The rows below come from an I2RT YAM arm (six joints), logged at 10 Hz.
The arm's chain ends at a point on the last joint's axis. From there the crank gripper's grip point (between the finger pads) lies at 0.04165 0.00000 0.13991 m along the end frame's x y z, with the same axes.
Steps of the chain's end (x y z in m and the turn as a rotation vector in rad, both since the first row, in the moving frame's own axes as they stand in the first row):
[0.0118, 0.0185, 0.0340, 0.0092, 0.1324, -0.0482]
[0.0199, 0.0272, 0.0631, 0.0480, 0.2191, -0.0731]
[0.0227, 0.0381, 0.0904, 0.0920, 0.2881, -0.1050]
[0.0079, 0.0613, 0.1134, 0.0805, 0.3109, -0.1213]
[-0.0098, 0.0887, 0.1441, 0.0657, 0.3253, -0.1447]
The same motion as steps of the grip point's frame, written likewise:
[0.0298, 0.0148, 0.0273, 0.0092, 0.1324, -0.0482]
[0.0489, 0.0166, 0.0505, 0.0480, 0.2191, -0.0731]
[0.0597, 0.0196, 0.0721, 0.0920, 0.2881, -0.1050]
[0.0476, 0.0432, 0.0934, 0.0805, 0.3109, -0.1213]
[0.0315, 0.0710, 0.1230, 0.0657, 0.3253, -0.1447]

